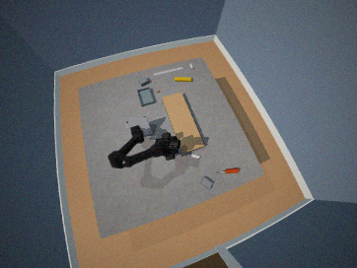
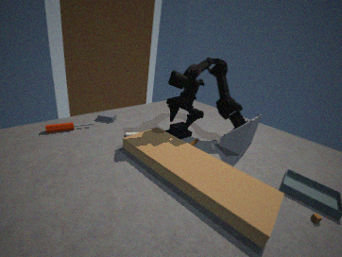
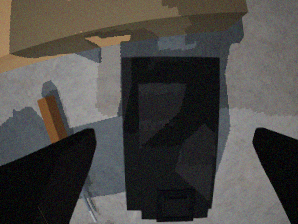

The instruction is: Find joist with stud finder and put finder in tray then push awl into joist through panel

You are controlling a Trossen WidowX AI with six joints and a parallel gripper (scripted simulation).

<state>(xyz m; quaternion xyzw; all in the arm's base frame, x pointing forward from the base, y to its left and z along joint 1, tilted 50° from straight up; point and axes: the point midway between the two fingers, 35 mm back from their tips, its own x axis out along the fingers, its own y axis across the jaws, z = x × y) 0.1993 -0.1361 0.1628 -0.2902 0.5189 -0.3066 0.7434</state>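
Right now the black stud finder is 3 cm behind my gripper tip and 1 cm below it. From my gripper tip the other things lie so: tray (6 cm behind, 53 cm to the left, 4 cm below); awl (4 cm behind, 9 cm to the left, 5 cm below); small grey block (16 cm ahead, 33 cm to the right, 4 cm below).
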